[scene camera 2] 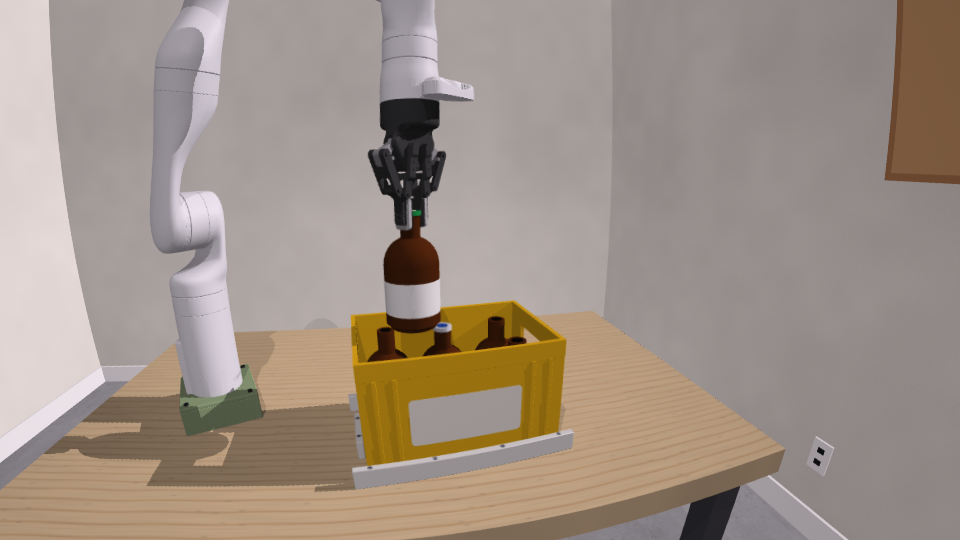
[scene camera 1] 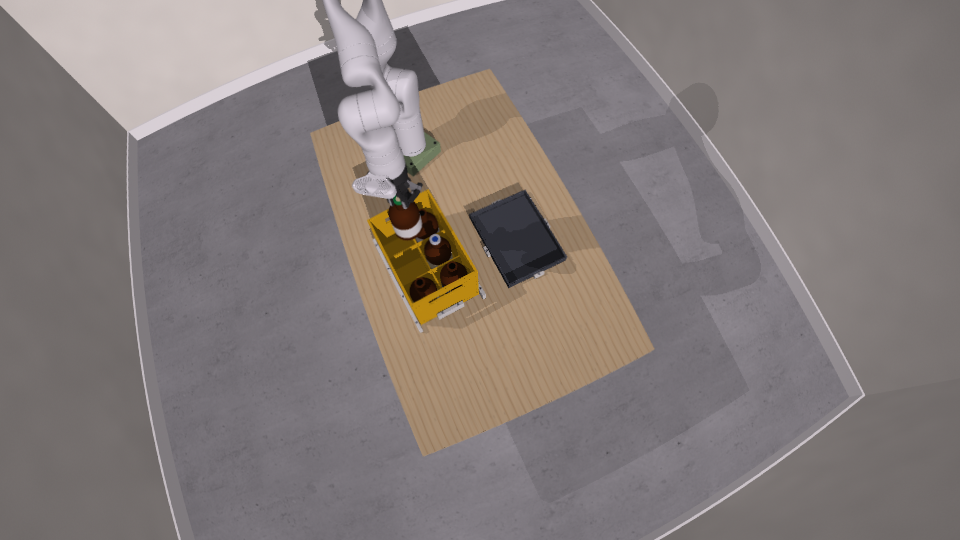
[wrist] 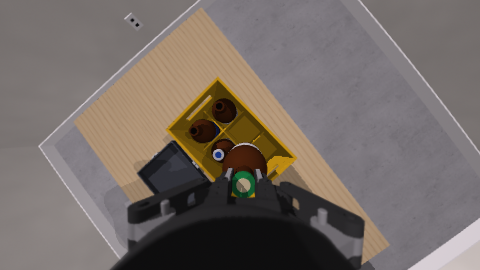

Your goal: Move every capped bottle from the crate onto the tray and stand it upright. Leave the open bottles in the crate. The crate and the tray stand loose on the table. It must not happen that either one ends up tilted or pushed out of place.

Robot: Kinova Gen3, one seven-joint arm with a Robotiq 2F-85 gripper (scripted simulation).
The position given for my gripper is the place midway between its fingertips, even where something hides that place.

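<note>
There's a yellow crate (scene camera 1: 407,266) here, and you'd get that crate (wrist: 246,127) from the wrist as well. As for my gripper (scene camera 2: 412,228), it's visible too, and the wrist has the gripper (wrist: 243,175) as well.
</note>
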